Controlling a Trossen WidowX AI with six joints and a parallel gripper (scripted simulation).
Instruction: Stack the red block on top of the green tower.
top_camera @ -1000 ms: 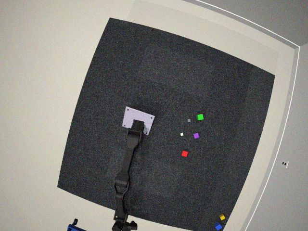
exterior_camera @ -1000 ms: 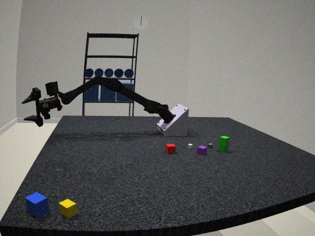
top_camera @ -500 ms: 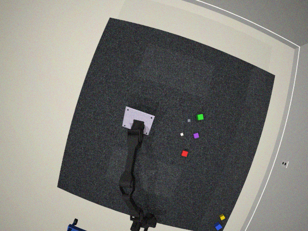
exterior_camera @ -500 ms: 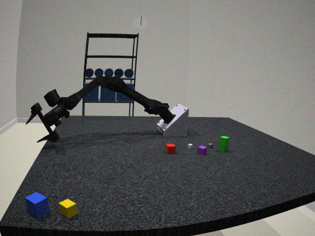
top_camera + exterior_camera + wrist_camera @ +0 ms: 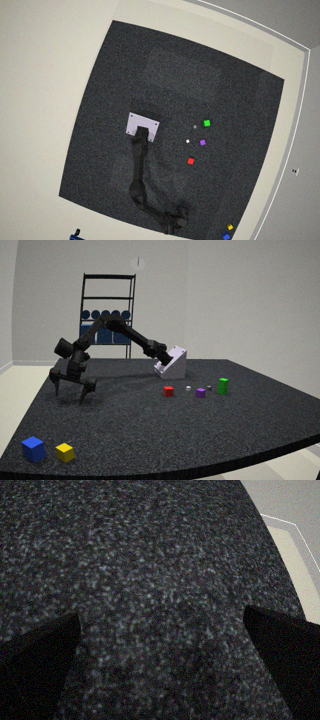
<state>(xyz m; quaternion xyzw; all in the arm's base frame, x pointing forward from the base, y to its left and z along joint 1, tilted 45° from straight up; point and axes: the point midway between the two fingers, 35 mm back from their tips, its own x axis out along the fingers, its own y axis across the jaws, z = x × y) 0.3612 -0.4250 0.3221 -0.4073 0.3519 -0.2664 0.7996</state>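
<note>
My gripper tip is now 70 mm past the red block, 410 mm to the right of it and 10 mm above it. Round my gripper tip: purple cube: 30 mm behind, 540 mm to the left, 10 mm below; blue cube: 330 mm ahead, 100 mm to the right; yellow cube: 340 mm ahead, 20 mm to the right, 10 mm below.
</note>
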